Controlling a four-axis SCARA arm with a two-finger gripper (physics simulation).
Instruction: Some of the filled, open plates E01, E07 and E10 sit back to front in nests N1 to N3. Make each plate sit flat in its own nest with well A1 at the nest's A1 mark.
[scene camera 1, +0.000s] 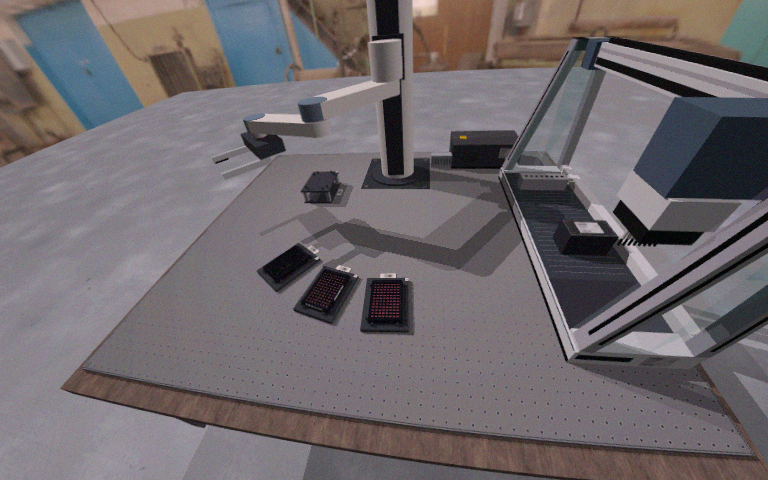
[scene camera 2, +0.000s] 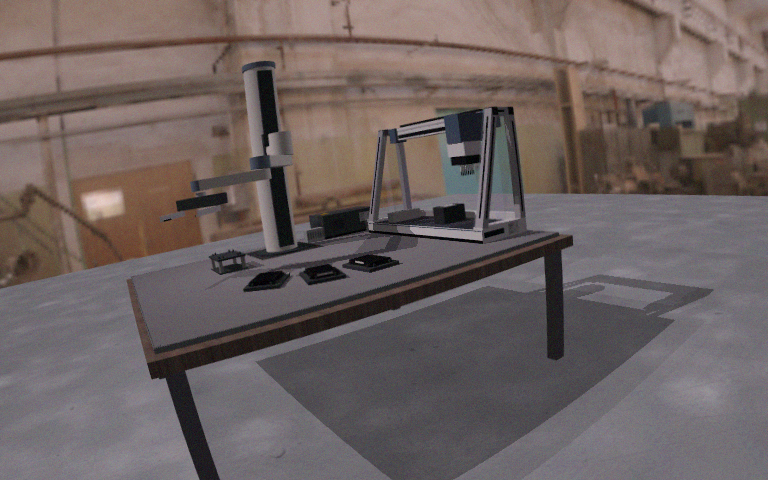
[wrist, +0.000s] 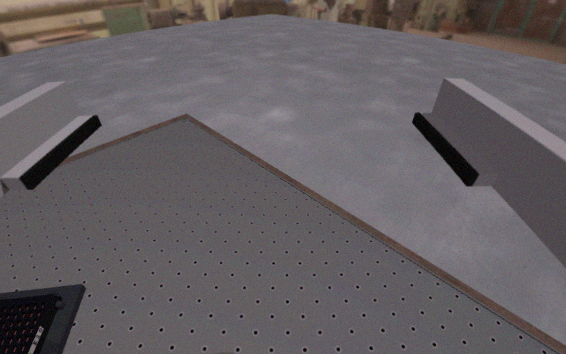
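Three dark nests stand in a fan on the table, each holding a dark plate. The left nest (scene camera 1: 277, 285) holds a plate (scene camera 1: 289, 264) (scene camera 2: 269, 279) with dark wells. The middle nest (scene camera 1: 314, 315) holds a plate (scene camera 1: 328, 287) (scene camera 2: 321, 270) with red wells and a pale strip along its right side. The right nest (scene camera 1: 386, 328) holds a plate (scene camera 1: 386, 300) (scene camera 2: 370, 260) with red wells. Plate names, A1 corners and any slight tilt are too small to tell. My gripper (scene camera 1: 219, 167) (wrist: 254, 98) is open and empty, high beyond the table's left edge, away from the nests.
A small four-legged stand (scene camera 1: 321, 183) (scene camera 2: 227, 260) is behind the left nest. The arm's column (scene camera 1: 396, 135) (scene camera 2: 265, 158) rises at the back, beside a black box (scene camera 1: 483, 150). A framed pipetting machine (scene camera 1: 535, 266) (scene camera 2: 424, 232) stands on the right.
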